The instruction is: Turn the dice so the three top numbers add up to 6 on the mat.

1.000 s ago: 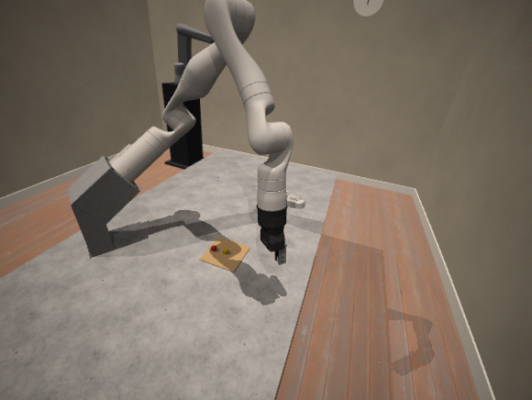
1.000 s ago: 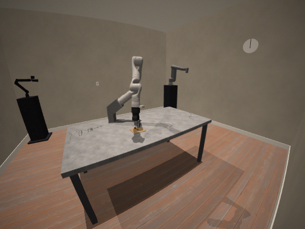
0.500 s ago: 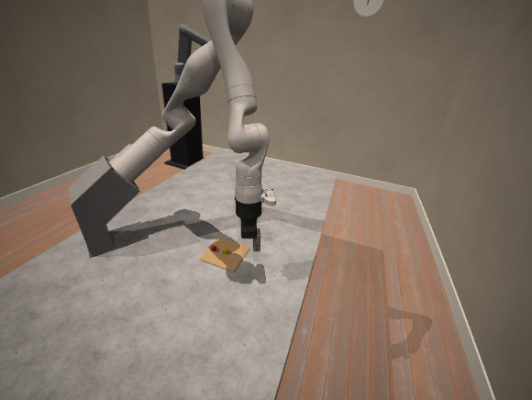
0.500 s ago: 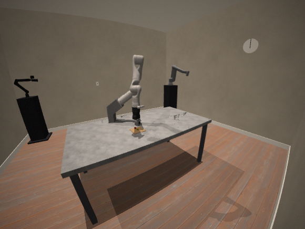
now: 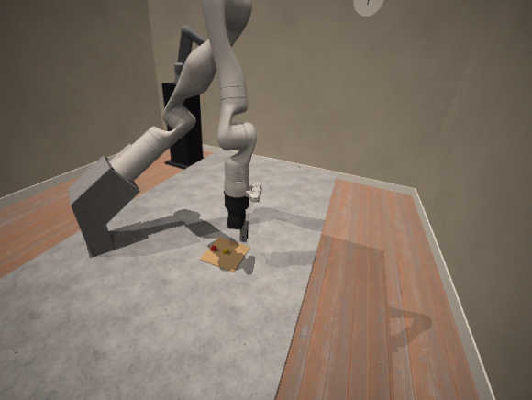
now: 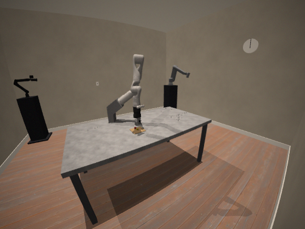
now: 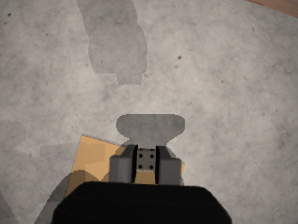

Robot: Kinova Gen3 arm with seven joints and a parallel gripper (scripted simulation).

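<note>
My gripper is now 120 mm above the yellow die, 80 mm past it and 10 mm to the right of it. Also, from my hand: tan mat 130 mm below, 80 mm behind, 10 mm to the left; then white die 10 mm below; then red die 130 mm behind, 120 mm below.
</note>
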